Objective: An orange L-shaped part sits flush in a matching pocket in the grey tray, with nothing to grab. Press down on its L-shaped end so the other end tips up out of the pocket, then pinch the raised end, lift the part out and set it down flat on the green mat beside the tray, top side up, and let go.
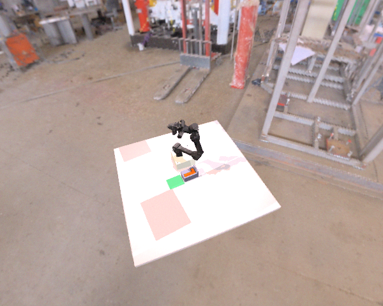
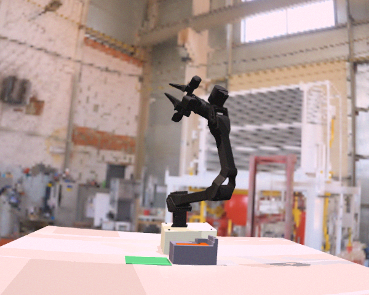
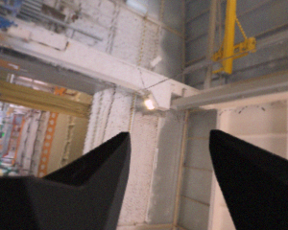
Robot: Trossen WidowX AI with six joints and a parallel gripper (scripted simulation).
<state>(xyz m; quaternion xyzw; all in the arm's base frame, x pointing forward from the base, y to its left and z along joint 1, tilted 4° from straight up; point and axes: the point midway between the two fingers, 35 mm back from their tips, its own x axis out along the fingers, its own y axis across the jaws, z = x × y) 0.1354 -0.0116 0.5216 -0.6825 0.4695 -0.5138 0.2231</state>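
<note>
Right now my gripper tip is 580 mm above the orange L-shaped part, 150 mm to the right of it and 50 mm short of it. Also, from my gripper tip: green mat 640 mm below, 100 mm ahead, 10 mm to the right.
</note>
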